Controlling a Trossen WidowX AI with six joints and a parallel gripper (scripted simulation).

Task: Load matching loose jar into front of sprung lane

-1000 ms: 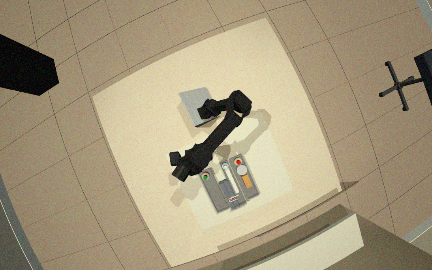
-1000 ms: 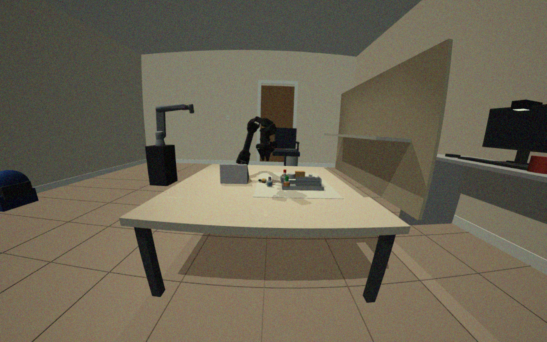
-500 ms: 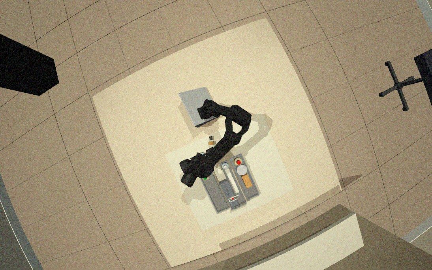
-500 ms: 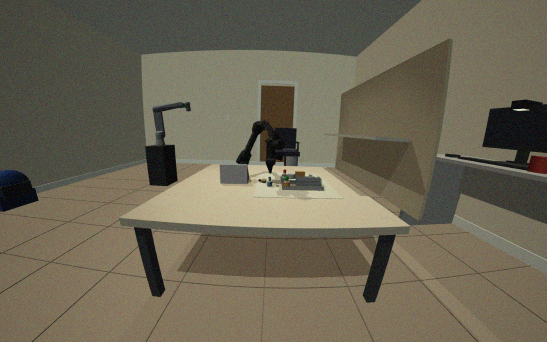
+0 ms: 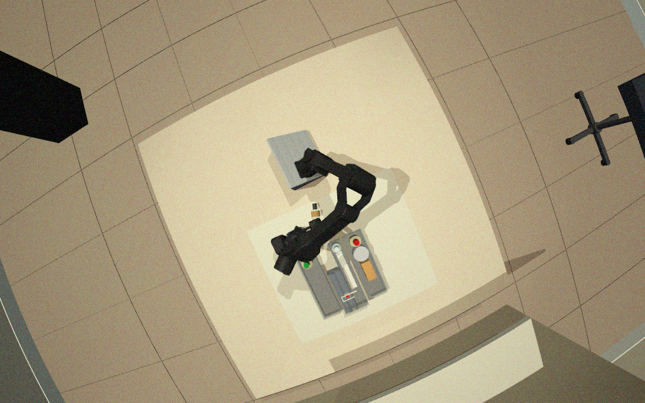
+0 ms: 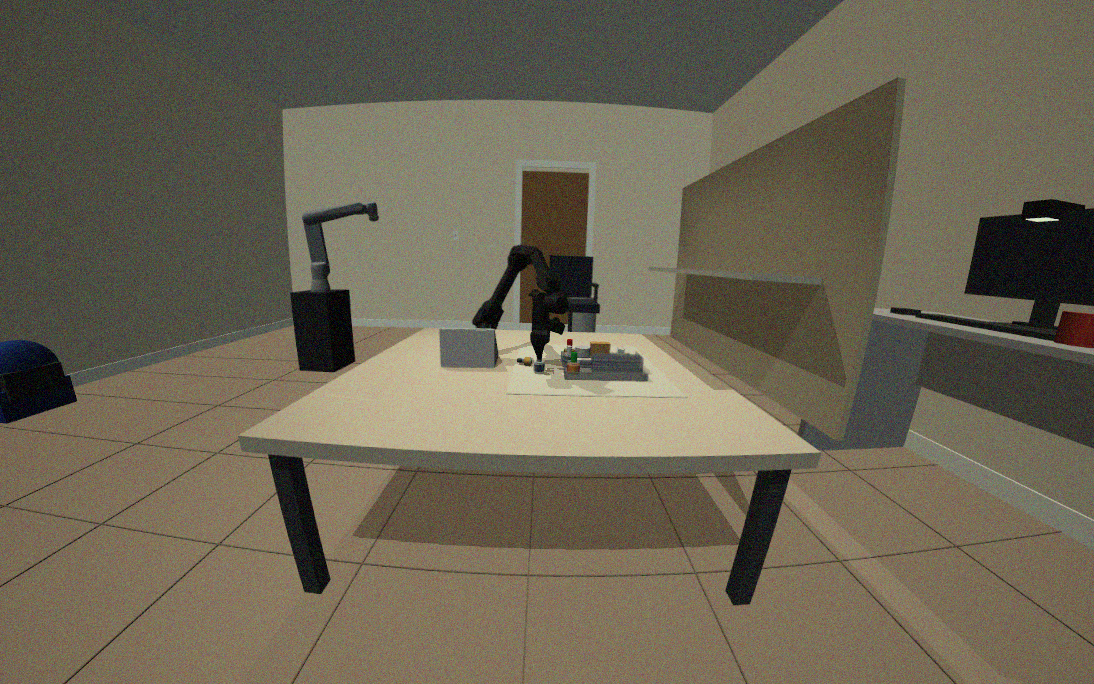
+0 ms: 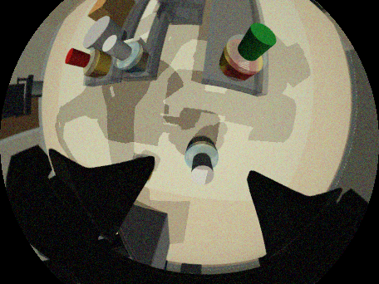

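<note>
The grey cylinder is 180 mm to the left of my gripper tip, 160 mm ahead of it and 30 mm below it. From my gripper tip the other things lie so: red mark (290 mm ahead, 70 mm to the left, 10 mm above); brown box (230 mm ahead, 180 mm to the left, 20 mm below).
</note>
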